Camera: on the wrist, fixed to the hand. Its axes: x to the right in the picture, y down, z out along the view.
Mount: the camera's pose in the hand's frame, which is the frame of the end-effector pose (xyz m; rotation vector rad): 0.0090 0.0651 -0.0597 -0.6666 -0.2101 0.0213
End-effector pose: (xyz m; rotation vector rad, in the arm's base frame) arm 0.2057 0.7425 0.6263 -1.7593 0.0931 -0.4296
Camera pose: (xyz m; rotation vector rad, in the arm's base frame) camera 0.2050 0.6691 0.5763 -2.4461 0.1133 -0.2008
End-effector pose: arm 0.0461 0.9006 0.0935 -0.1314 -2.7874 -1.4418
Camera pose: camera 0.0397 0.8901 0.1814 0.2835 2.0204 2.1189
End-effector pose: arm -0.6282 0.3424 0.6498 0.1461 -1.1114 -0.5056
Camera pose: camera -0.5517 0.3874 0.6539 -0.5096 -1.0911 -0.8595
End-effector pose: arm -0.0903 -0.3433 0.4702 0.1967 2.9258 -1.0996
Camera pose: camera -0.0893 -0.2545 0.4720 0.0904 2.8882 -0.0909
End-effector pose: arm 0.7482 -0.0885 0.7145 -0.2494 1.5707 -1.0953
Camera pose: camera 0.7192 -0.0292 0.6551 -0.7655 1.6952 -0.4756
